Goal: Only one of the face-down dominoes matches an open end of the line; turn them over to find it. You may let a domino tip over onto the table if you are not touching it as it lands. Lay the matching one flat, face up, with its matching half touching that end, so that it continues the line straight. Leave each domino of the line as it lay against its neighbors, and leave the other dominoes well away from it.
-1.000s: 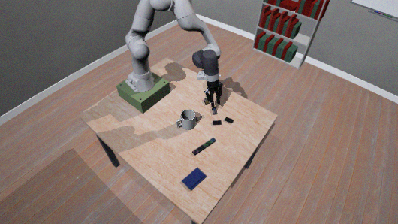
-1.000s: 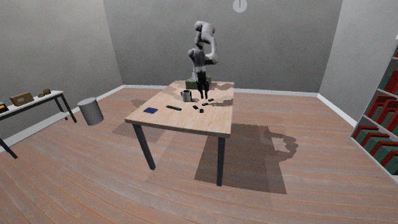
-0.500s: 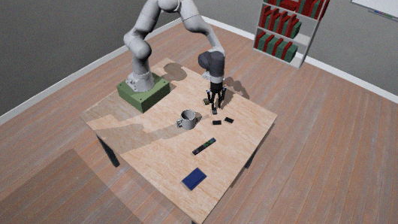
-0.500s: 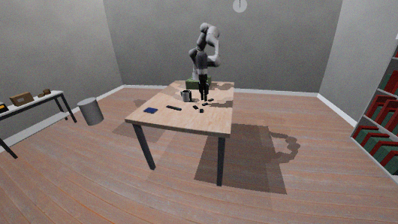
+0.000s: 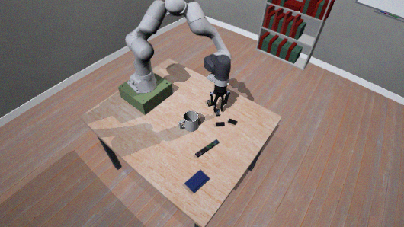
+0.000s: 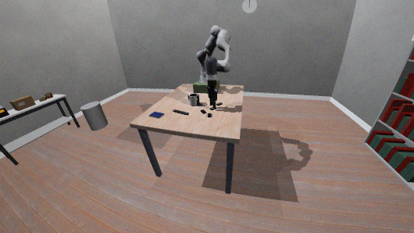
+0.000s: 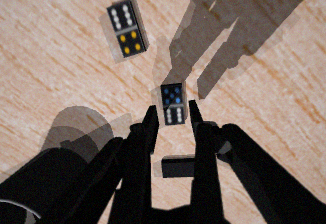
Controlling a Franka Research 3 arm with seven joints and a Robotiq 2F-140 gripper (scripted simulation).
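The black domino is 50 mm below my hand. Also, from my hand: blue book (190 mm ahead, 480 mm to the right, 50 mm below); then grey mug (80 mm behind, 200 mm to the right, 20 mm below).
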